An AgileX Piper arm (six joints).
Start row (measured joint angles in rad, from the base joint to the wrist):
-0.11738 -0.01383 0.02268 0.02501 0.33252 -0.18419
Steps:
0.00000 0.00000 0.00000 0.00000 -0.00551 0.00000
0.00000 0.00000 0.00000 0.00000 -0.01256 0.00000
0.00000 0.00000 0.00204 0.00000 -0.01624 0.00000
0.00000 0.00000 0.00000 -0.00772 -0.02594 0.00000
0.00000 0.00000 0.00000 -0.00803 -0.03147 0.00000
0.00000 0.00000 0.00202 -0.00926 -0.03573 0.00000
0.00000 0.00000 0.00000 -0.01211 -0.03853 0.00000
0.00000 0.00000 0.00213 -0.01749 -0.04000 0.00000
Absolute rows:
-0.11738 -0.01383 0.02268 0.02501 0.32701 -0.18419
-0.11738 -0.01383 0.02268 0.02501 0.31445 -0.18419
-0.11738 -0.01383 0.02472 0.02501 0.29821 -0.18419
-0.11738 -0.01383 0.02472 0.01729 0.27227 -0.18419
-0.11738 -0.01383 0.02472 0.00926 0.24080 -0.18419
-0.11738 -0.01383 0.02674 0.00000 0.20507 -0.18419
-0.11738 -0.01383 0.02674 -0.01211 0.16654 -0.18419
-0.11738 -0.01383 0.02887 -0.02960 0.12654 -0.18419

